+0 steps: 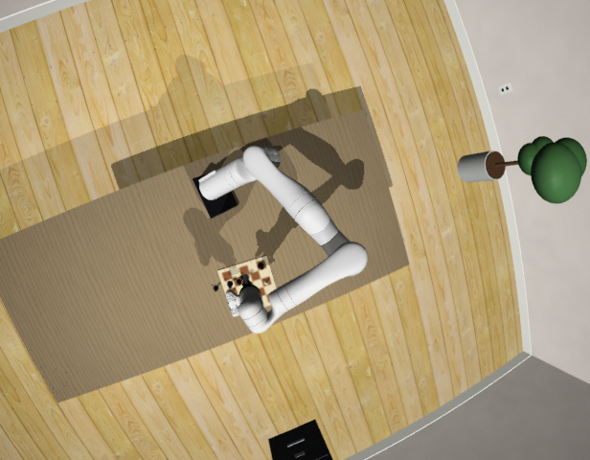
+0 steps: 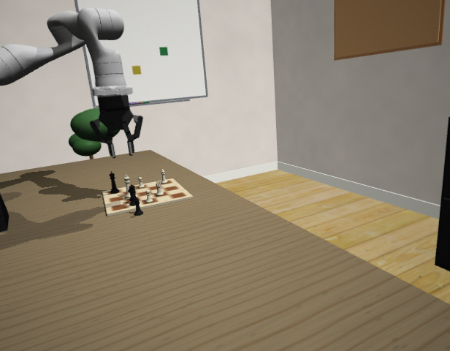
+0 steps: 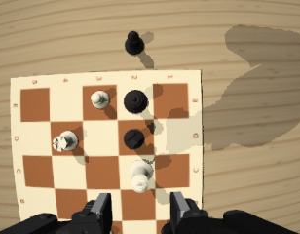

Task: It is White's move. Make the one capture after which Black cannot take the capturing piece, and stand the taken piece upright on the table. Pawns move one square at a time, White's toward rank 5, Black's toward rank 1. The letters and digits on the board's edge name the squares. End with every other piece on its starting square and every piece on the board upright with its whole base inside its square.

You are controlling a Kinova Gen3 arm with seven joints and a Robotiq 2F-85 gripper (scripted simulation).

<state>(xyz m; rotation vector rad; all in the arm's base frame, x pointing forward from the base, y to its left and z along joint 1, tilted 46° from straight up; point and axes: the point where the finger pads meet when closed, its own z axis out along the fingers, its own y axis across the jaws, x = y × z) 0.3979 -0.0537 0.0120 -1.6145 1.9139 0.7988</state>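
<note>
The tall white piece is 10 cm below my hand. From my hand the other things lie so: black pawn (14 cm to the right, 12 cm below, 2 cm behind); tall black piece (10 cm below, 8 cm to the left, 2 cm behind); chessboard (14 cm below, 4 cm ahead).
</note>
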